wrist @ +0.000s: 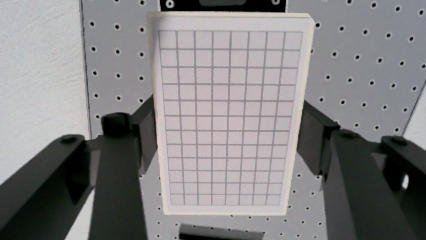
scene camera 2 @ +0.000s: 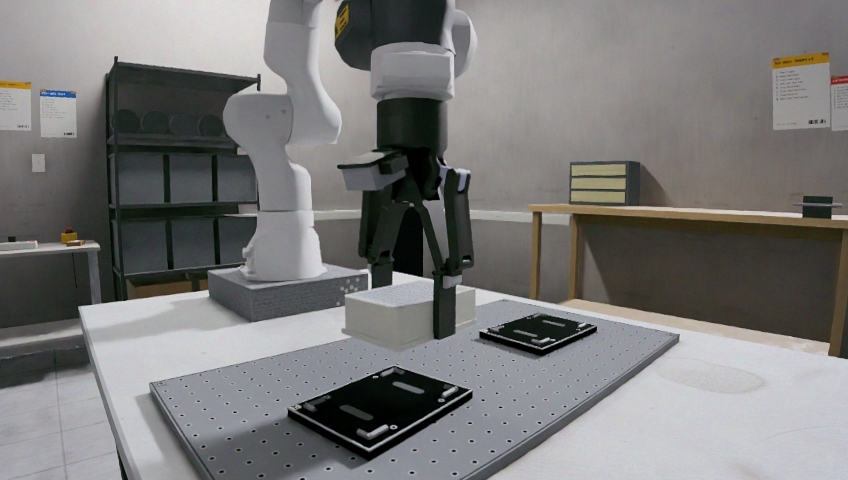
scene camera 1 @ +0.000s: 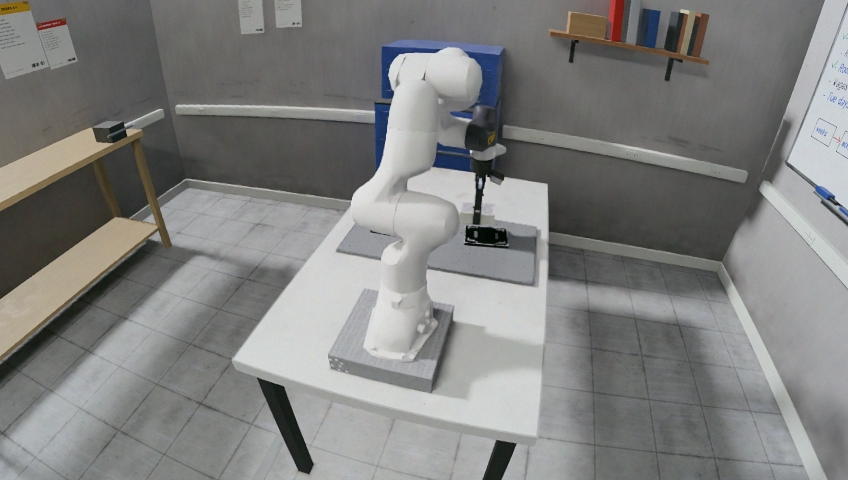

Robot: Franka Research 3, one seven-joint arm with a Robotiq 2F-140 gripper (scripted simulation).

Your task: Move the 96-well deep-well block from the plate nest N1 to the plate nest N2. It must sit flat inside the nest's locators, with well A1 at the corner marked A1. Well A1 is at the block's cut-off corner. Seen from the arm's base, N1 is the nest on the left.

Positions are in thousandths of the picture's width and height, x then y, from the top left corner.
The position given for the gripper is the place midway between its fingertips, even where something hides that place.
Scene:
The gripper shows in the wrist view (527, 456), in scene camera 2 (485, 682) and in scene camera 1 (562, 453).

